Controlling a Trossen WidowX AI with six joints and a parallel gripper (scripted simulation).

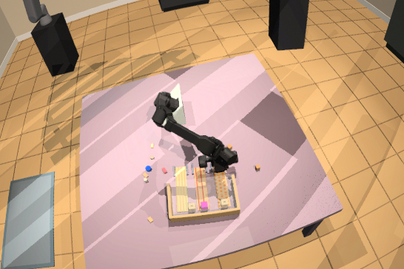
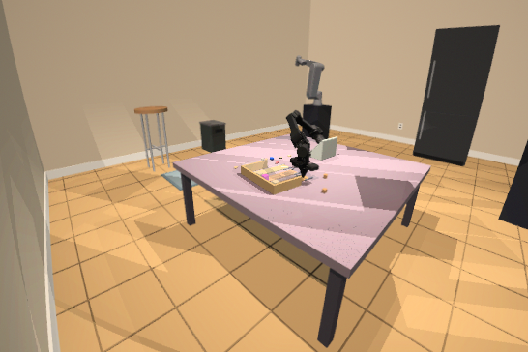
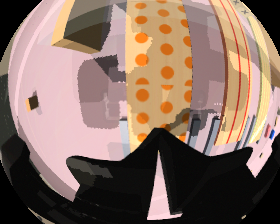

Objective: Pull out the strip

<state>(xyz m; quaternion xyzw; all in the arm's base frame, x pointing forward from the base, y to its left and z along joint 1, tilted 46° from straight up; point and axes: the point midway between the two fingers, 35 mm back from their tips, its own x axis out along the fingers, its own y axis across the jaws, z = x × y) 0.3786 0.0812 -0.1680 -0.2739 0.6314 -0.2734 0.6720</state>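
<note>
Right now my gripper tip is 10 cm short of the orange-dotted strip. From my gripper tip the other things lie so: blue disc: 36 cm to the right, 6 cm behind.
</note>
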